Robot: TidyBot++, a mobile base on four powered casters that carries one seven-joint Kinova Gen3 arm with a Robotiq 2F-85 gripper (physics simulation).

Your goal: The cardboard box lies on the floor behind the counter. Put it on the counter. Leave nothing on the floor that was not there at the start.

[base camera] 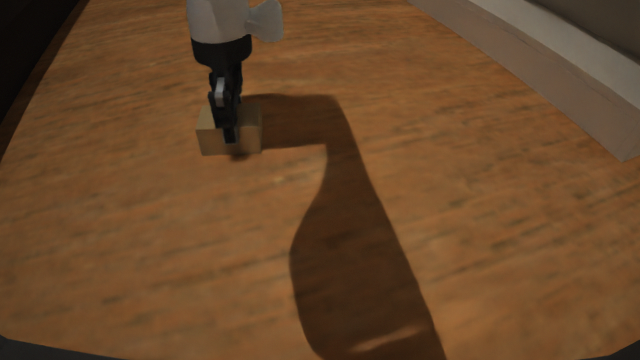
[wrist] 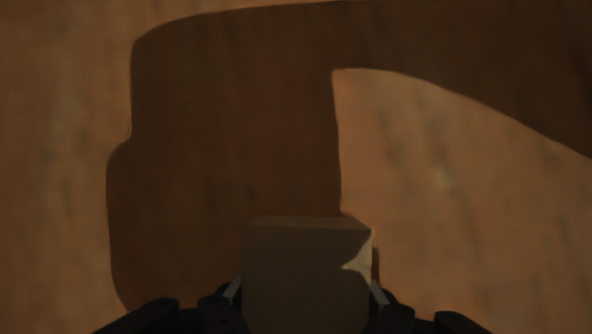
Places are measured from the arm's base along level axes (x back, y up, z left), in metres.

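Pixels of known places: gripper, between the fingertips: (base camera: 234, 128) (wrist: 305, 294).
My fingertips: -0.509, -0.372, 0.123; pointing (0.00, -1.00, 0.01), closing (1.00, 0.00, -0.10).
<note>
Behind a point stands the place of what it marks, as x, y, z.
The cardboard box (base camera: 250, 137) @(-0.481, -0.365, 0.093) (wrist: 305, 255) @(-0.512, -0.347, 0.096) is a small tan block on the wooden floor, left of centre and towards the top in the base camera view and at the bottom middle in the wrist view. My gripper (base camera: 228, 125) @(-0.509, -0.372, 0.123) (wrist: 305, 294) @(-0.509, -0.372, 0.123) points down over it and is shut on it, one finger against each of two opposite sides. The near finger covers part of the box in the base camera view, and the far finger is hidden. The box looks level and at floor height. The counter cannot be made out for certain in either view.
A pale ledge with a stone-like side (base camera: 565, 100) @(-0.656, -0.370, -0.507) runs along the right side of the base camera view and ends in a corner. A dark surface (base camera: 25, 35) @(-0.819, -0.324, 0.720) borders the wooden floor (base camera: 150, 240) @(-0.320, -0.397, 0.200) on the left. The arm's shadow (base camera: 360, 240) @(-0.335, -0.397, -0.057) (wrist: 225, 125) @(-0.573, -0.397, 0.032) lies across the floor.
</note>
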